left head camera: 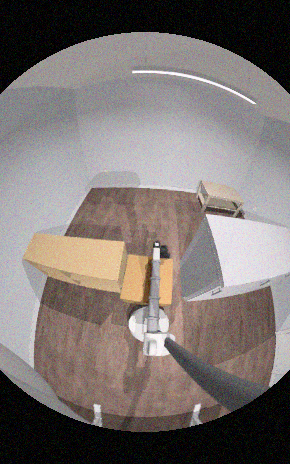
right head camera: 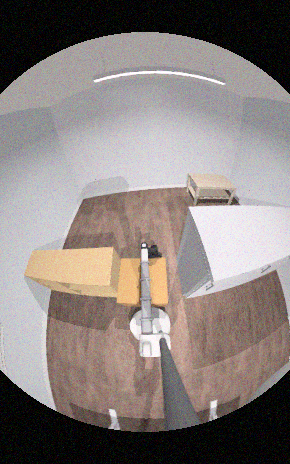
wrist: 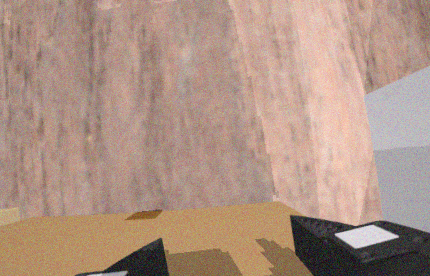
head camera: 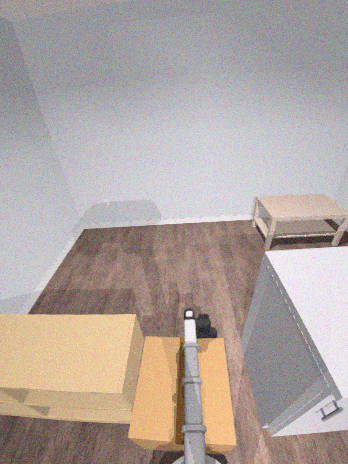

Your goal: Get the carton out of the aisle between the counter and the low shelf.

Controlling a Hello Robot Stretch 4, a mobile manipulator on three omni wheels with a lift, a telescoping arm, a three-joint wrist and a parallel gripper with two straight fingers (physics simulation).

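Frame: origin at the robot's base, x ahead, y left, z up, level; centimetres.
Where they show: gripper, fingertip midpoint: (wrist: 229,246).
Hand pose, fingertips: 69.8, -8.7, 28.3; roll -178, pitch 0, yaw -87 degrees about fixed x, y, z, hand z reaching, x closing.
Observation:
Things, the pixels of their centre, and the offset from my fingertips, as dx, dy, dz. "pt": a spot on its surface instead. Level surfaces: height alone.
- orange-brown carton at the middle of its body: (head camera: 184,393) (left head camera: 147,283) (right head camera: 143,284) -24.9, +13.4, -10.7
- low shelf at its surface level: dz +30.0
- pale wooden table at its surface level: dz +13.9
- Brown wood floor at its surface level: dz -31.1
- counter's grey side panel at a spot on its surface: (head camera: 280,350) pt -21.5, -30.1, +33.4
- handle at a spot on its surface: (head camera: 330,409) pt -43.7, -39.0, +35.6
The orange-brown carton (head camera: 212,390) (left head camera: 165,280) (right head camera: 159,280) (wrist: 200,232) stands on the floor right in front of my base, under my extended arm. Its left side is very close to the low shelf (head camera: 65,350) (left head camera: 80,260) (right head camera: 75,267); I cannot tell whether they touch. A strip of floor separates its right side from the white-topped counter (head camera: 315,295) (left head camera: 250,245) (right head camera: 240,235) (wrist: 400,120). My gripper (head camera: 206,327) (wrist: 229,246) is open and empty, above the carton's far part. In the wrist view its fingers stand wide apart over the carton's top, which carries a shadow.
A pale wooden table (head camera: 300,206) (left head camera: 222,191) (right head camera: 212,181) stands by the back wall, beyond the counter. Brown wood floor (head camera: 185,265) lies beyond the carton, up to the back wall (head camera: 200,150). The counter's grey side panel (head camera: 280,350) faces the aisle, and a handle (head camera: 330,409) sticks out at its front.

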